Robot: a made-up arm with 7 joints.
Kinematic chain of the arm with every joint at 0, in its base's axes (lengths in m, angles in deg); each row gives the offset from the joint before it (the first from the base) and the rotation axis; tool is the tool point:
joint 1: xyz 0 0 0.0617 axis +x
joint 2: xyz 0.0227 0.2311 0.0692 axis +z
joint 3: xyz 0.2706 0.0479 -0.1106 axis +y
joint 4: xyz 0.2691 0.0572 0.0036 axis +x
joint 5: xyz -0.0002 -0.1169 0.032 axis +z
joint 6: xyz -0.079 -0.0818 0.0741 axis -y
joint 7: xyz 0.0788 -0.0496 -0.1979 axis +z
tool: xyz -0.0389 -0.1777 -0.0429
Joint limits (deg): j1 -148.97..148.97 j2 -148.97..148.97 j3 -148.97..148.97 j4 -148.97..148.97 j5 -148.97..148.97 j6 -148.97..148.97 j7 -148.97..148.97
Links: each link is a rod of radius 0.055 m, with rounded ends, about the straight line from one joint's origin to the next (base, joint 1, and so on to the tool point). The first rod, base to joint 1, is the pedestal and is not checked.
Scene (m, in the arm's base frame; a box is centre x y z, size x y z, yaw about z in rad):
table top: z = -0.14
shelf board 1: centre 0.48 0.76 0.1 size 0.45 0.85 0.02 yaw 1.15
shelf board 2: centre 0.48 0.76 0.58 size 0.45 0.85 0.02 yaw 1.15
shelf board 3: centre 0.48 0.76 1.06 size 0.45 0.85 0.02 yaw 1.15
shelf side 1: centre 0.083 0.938 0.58 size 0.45 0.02 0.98 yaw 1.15
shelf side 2: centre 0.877 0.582 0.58 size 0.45 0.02 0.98 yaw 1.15
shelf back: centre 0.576 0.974 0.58 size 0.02 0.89 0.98 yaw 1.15
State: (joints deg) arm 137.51 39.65 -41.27 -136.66 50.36 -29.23 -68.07
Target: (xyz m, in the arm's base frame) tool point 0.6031 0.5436 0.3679
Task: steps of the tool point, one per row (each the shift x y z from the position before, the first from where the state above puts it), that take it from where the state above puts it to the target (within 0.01 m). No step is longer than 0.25 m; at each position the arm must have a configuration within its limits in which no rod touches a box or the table.
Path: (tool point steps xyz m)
1: 0.0799 0.0706 0.2085
2: 0.0853 0.1355 0.1669
3: 0.0864 0.1786 0.1050
4: 0.0834 0.1946 0.0338
5: 0.0766 0.1827 -0.0350
6: 0.0665 0.1469 -0.0907
7: 0.0535 0.0959 -0.1259
8: 0.0384 0.0393 -0.1372
9: 0.0572 0.1093 0.0116
10: 0.0441 0.1170 -0.0116

